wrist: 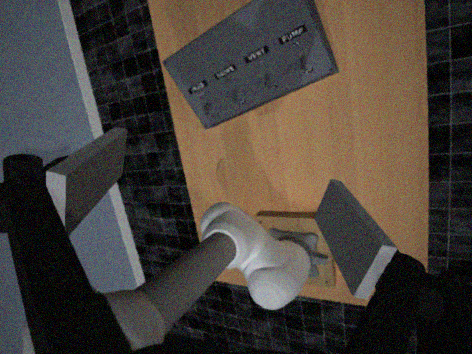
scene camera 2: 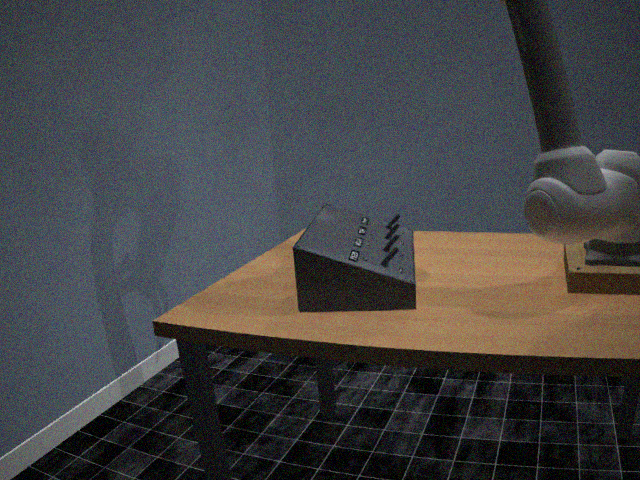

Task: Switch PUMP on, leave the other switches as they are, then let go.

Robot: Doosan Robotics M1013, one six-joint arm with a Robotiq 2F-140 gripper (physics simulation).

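Seen in the pictures: gripper, fingertip midpoint: [wrist: 227, 176]; arm's base, link origin: [wrist: 294, 251] [scene camera 2: 616, 256].
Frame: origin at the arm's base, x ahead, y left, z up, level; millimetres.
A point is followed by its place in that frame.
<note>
A dark grey sloped switch box [scene camera 2: 341, 279] @[y 360, x 626, z 23 mm] [wrist: 240, 75] @[y 123, x 642, z 45 mm] stands on the wooden table, with a row of black levers beside white-on-black labels. In the wrist view the PUMP label [wrist: 293, 34] @[y -61, x 730, z 56 mm] is at the right end of the row, with the PUMP switch [wrist: 306, 64] @[y -92, x 642, z 66 mm] below it. The levers stand at similar slants in the scene view; their on or off positions are too dark and blurred to tell. My gripper [wrist: 227, 176] @[y -219, x 537, z 765 mm] is wide open and empty, high above the table and apart from the box. The gripper does not show in the scene view.
The wooden table [scene camera 2: 480, 330] @[y 396, x 309, z -54 mm] [wrist: 380, 125] @[y -281, x 448, z -54 mm] bears the box near one end and the arm's mounting plate [scene camera 2: 599, 281] @[y 145, x 53, z -22 mm] [wrist: 287, 219] @[y 18, x 131, z -1 mm] at the other. The white arm joint [scene camera 2: 584, 206] @[y 237, x 103, z 174 mm] [wrist: 275, 270] @[y -17, x 75, z 231 mm] rises over the plate. A blue-grey wall [scene camera 2: 155, 129] stands behind the table.
</note>
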